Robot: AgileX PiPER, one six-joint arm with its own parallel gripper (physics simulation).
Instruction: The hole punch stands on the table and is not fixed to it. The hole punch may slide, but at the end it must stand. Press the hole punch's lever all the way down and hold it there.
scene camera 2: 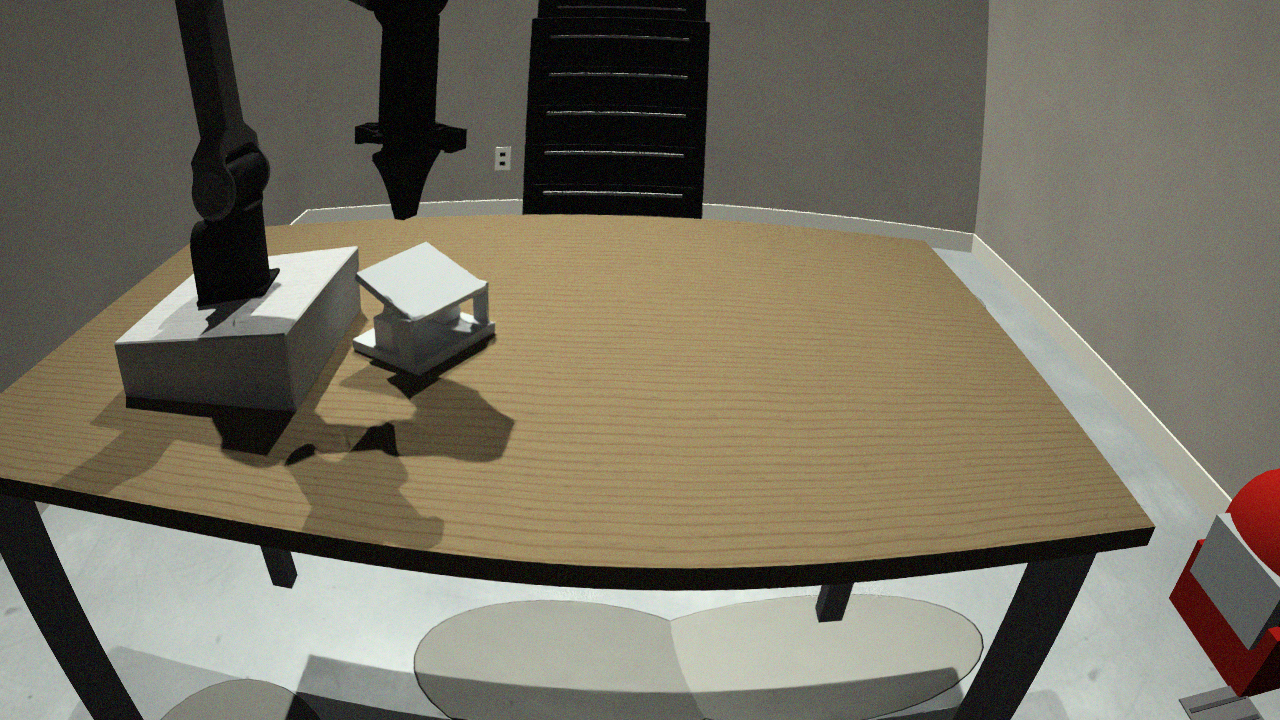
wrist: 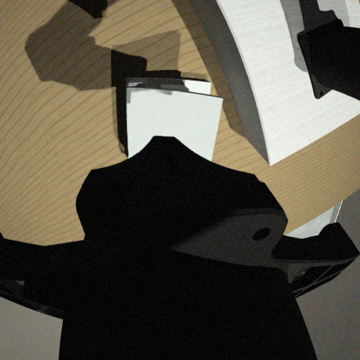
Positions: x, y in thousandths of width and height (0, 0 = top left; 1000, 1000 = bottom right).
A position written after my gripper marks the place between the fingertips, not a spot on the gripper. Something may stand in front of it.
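Observation:
A white hole punch (wrist: 554, 240) is visible, as is my gripper (scene camera 2: 317, 301), which also appears in the wrist view (wrist: 451, 418).

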